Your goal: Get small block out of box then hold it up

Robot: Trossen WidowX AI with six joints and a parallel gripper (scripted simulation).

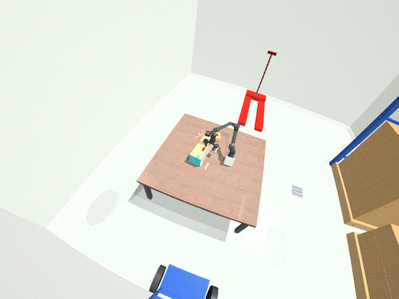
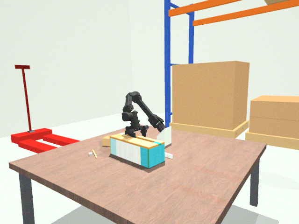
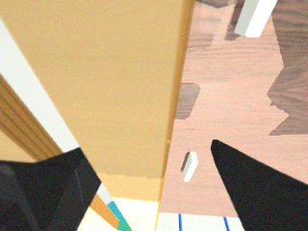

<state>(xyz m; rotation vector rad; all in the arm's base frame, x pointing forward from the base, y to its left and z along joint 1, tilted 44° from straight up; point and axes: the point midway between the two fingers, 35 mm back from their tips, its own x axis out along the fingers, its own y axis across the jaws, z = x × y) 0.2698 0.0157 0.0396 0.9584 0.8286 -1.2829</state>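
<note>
Now: the small red block 5 cm ahead of my gripper tip and 3 cm to the left of it. Also, from my gripper tip: thin wooden stick 21 cm ahead, 24 cm to the right, 8 cm below; then box 4 cm ahead, 3 cm to the left, 2 cm below; then tan block 32 cm to the right, 6 cm below.
</note>
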